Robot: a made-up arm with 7 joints. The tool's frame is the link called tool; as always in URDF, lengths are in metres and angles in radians. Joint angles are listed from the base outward.
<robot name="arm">
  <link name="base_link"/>
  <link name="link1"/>
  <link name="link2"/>
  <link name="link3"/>
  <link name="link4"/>
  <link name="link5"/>
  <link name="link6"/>
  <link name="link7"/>
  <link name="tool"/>
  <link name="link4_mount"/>
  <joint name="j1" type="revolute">
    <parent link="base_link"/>
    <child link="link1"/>
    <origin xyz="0 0 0" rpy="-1.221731 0 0"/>
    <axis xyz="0 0 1"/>
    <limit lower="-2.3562" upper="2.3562"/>
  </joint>
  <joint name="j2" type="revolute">
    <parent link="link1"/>
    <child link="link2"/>
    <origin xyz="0 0 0" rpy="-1.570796 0 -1.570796"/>
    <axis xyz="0 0 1"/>
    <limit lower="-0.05" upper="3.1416"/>
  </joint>
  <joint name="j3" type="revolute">
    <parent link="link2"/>
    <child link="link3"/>
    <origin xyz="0 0 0" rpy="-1.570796 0 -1.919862"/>
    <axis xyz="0 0 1"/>
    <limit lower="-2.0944" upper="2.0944"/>
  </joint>
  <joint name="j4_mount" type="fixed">
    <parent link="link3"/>
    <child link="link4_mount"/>
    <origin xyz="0 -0.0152 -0.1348"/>
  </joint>
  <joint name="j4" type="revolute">
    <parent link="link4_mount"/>
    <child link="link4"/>
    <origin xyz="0 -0.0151 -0.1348" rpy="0 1.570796 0"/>
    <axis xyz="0 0 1"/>
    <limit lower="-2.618" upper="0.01"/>
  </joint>
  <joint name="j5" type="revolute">
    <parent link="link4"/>
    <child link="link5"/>
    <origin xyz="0.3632 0.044 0" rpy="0 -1.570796 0"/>
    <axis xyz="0 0 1"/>
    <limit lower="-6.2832" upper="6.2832"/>
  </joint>
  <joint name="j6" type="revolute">
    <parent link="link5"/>
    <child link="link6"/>
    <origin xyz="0 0 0" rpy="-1.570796 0 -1.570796"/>
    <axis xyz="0 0 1"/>
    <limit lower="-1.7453" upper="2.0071"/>
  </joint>
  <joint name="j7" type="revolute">
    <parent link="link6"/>
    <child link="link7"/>
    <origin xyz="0 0 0" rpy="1.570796 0 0"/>
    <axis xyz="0 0 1"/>
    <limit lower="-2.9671" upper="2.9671"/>
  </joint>
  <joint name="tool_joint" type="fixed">
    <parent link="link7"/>
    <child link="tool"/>
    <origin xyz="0 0 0"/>
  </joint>
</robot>
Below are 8 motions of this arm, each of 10 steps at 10 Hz.
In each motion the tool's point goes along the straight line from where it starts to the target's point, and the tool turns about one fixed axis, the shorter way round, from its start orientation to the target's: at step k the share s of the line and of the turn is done. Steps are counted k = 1, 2, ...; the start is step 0. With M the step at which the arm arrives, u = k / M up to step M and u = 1 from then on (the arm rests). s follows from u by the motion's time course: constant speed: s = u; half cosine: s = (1 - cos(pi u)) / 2; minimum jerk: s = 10 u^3 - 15 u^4 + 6 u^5.
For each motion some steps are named. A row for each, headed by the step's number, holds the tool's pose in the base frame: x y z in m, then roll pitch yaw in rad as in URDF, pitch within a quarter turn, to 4 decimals.
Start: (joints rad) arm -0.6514 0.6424 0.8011 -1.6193 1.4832 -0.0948 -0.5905
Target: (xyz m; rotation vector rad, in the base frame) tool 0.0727 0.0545 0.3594 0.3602 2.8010 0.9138
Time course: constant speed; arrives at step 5
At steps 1, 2, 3, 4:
1: 0.2871 0.2776 0.1747 -2.8241 -0.1990 2.9727
2: 0.2335 0.2218 0.2209 -3.0637 -0.1186 2.9707
3: 0.1799 0.1661 0.2670 2.9811 -0.0409 2.9496
4: 0.1263 0.1103 0.3132 2.7414 0.0296 2.9108

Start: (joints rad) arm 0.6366 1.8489 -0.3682 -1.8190 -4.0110 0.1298 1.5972
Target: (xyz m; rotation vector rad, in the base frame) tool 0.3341 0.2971 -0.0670 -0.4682 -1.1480 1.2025
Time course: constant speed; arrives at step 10
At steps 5, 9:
5: 0.2679 0.3072 -0.1589 -0.7687 -0.0398 1.8124
9: 0.3209 0.2991 -0.0854 -1.0389 -0.3672 1.6720

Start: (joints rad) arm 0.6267 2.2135 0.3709 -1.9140 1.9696 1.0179 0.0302
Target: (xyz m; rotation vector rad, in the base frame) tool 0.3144 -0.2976 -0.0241 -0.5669 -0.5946 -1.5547
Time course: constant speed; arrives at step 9
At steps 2, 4, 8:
2: 0.3834 0.0519 -0.0109 -0.0043 -0.2146 -0.6128
4: 0.3637 -0.0480 -0.0147 -0.0507 -0.3634 -0.8838
8: 0.3243 -0.2477 -0.0222 -0.0002 -0.6676 -1.4809

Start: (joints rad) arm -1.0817 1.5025 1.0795 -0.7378 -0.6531 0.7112 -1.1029
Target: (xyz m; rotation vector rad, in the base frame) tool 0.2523 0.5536 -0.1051 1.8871 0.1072 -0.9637
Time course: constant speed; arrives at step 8
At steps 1, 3, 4, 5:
1: 0.1056 0.5420 0.2375 1.6855 -0.3635 -0.0537
3: 0.1475 0.5453 0.1396 1.7760 -0.0617 -0.1811
4: 0.1685 0.5470 0.0906 1.8066 0.0925 -0.2343
5: 0.1894 0.5486 0.0417 1.8296 0.2481 -0.2841

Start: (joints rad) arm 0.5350 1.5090 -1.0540 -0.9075 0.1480 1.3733 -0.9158
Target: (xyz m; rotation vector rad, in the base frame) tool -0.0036 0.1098 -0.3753 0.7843 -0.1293 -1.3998
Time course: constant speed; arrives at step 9
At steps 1, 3, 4, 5, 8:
1: -0.0911 0.4701 -0.3033 -1.9441 0.8519 -3.0616
3: -0.0693 0.3801 -0.3213 -1.2250 1.0940 -2.5495
4: -0.0583 0.3350 -0.3303 -0.7134 1.1075 -2.1379
5: -0.0474 0.2900 -0.3393 -0.2569 1.0318 -1.7823
8: -0.0145 0.1548 -0.3663 0.4896 0.5530 -1.3683

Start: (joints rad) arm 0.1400 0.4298 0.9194 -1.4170 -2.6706 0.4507 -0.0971
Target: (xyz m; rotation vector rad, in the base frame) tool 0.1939 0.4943 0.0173 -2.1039 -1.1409 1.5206
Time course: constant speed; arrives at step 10
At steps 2, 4, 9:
2: 0.1842 0.4509 -0.1851 -2.9196 0.9808 1.0976
4: 0.1866 0.4618 -0.1345 -2.6819 0.9315 1.2165
9: 0.1927 0.4889 -0.0080 -2.1982 0.7559 1.3914

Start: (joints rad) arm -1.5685 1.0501 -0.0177 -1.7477 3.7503 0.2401 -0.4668
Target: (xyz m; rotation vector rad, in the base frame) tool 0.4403 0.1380 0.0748 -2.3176 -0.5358 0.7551
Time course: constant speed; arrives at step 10
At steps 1, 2, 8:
1: 0.2202 0.0235 0.3894 -2.8083 -0.4501 0.3986
2: 0.2446 0.0362 0.3544 -2.7592 -0.3534 0.4042
8: 0.3914 0.1126 0.1447 -2.4529 0.2110 0.5353

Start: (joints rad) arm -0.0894 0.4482 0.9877 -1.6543 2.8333 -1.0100 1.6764
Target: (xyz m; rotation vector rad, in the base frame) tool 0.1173 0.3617 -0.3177 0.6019 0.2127 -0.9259
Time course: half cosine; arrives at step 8
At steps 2, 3, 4, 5, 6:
2: 0.2215 0.4060 -0.1257 1.0444 0.3732 -0.4121
3: 0.2017 0.3975 -0.1622 0.9362 0.4032 -0.4910
4: 0.1783 0.3876 -0.2052 0.8043 0.4281 -0.5890
5: 0.1550 0.3777 -0.2483 0.6691 0.4408 -0.6907
6: 0.1352 0.3693 -0.2848 0.5536 0.4417 -0.7780

